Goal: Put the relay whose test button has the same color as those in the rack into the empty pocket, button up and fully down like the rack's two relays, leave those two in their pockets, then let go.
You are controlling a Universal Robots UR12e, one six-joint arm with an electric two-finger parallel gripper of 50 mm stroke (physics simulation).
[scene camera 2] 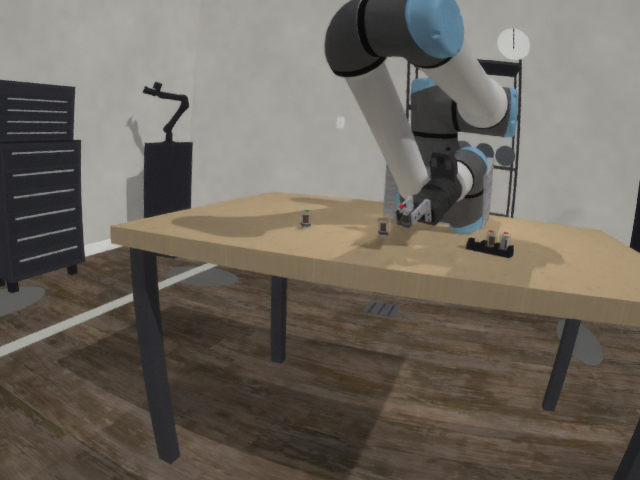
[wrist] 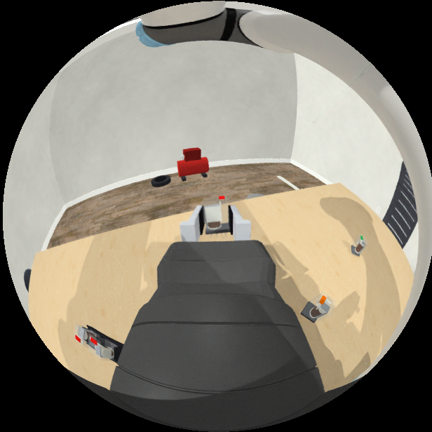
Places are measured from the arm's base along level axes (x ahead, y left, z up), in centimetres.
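Pixels of known places: gripper, fingertip midpoint: (scene camera 2: pixel 403 217).
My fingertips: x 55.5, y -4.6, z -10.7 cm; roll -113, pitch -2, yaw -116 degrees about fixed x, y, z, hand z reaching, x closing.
Observation:
For each thing: its top centre in the pictures, then the offset to it from my fingertips. "spot": a spot on its surface instead. Level surfaces: height alone.
- clear-cased relay at its top centre: (scene camera 2: pixel 406 204) dy +0.3, dx -0.5, dz +2.5 cm
- black rack at a spot on its surface: (scene camera 2: pixel 474 246) spot: dy +15.6, dx -10.8, dz -6.2 cm
- orange-button relay at its top centre: (scene camera 2: pixel 384 217) dy -5.6, dx -15.8, dz -2.8 cm
- green-button relay at its top centre: (scene camera 2: pixel 306 209) dy -24.3, dx -16.1, dz -2.8 cm
- wooden table at its surface level: dz -7.2 cm
My gripper (scene camera 2: pixel 409 213) (wrist: pixel 216 214) is shut on a clear-cased relay (scene camera 2: pixel 406 217) (wrist: pixel 213 217) with a red button at its top. It holds the relay above the table, left of the rack in the scene view. The black rack (scene camera 2: pixel 474 246) (wrist: pixel 118 353) holds two red-button relays, one (scene camera 2: pixel 491 239) (wrist: pixel 105 351) in the middle and one (scene camera 2: pixel 505 241) (wrist: pixel 81 334) at the end. The rack's left pocket in the scene view is empty; my gripper body hides that end in the wrist view. An orange-button relay (scene camera 2: pixel 383 226) (wrist: pixel 316 311) and a green-button relay (scene camera 2: pixel 306 218) (wrist: pixel 358 247) stand on the table.
The wooden table (scene camera 2: pixel 232 240) (wrist: pixel 125 270) carries the rack and loose relays. The orange-button relay stands near the held one in the scene view. The robot's base is behind the table. A red compressor (wrist: pixel 193 166) and a black tyre (wrist: pixel 161 181) are on the floor beyond the table.

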